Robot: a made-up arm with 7 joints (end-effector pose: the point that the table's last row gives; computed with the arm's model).
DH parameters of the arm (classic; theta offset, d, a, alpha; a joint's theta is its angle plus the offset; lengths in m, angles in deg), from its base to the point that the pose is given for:
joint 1: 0 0.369 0 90
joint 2: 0 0.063 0 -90
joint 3: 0 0.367 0.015 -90
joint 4: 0 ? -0.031 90
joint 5: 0 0.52 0 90
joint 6: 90 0.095 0.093 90
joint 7: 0 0.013 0 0
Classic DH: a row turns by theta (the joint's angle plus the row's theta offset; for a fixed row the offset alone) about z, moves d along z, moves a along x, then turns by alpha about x.
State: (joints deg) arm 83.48 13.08 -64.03 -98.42 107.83 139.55 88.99
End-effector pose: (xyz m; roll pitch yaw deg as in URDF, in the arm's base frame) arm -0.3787 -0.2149 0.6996 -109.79 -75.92 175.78
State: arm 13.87 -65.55 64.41 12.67 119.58 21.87 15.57
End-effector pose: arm 0.8037 0.3686 0.7526 0.50 3.34 41.34
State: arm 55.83 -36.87 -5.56 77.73 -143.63 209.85 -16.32
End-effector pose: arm 0.3710 0.5717 0.5728 123.99 -34.88 -93.06
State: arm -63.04 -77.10 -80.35 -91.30 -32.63 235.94 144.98
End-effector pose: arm 0.4577 -0.0993 0.5690 -121.90 0.82 92.58
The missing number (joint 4, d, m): 0.062
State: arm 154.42 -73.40 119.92 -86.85 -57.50 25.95 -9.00
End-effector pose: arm -0.0466 0.6886 0.1897 -133.08 3.93 62.52
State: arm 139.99 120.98 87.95 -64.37 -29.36 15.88 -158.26
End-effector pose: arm 0.7711 0.1874 0.0796 -92.45 7.35 -136.01
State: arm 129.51 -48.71 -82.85 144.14 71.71 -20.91 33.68
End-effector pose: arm 0.3084 0.1911 0.1758 142.62 47.00 -55.53
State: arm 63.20 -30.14 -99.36 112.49 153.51 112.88 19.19
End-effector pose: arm 0.4912 -0.1636 0.4313 -124.28 38.90 179.22
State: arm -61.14 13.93 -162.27 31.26 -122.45 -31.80 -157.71
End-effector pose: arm -0.3508 0.2570 1.2475 -110.37 71.92 -107.67
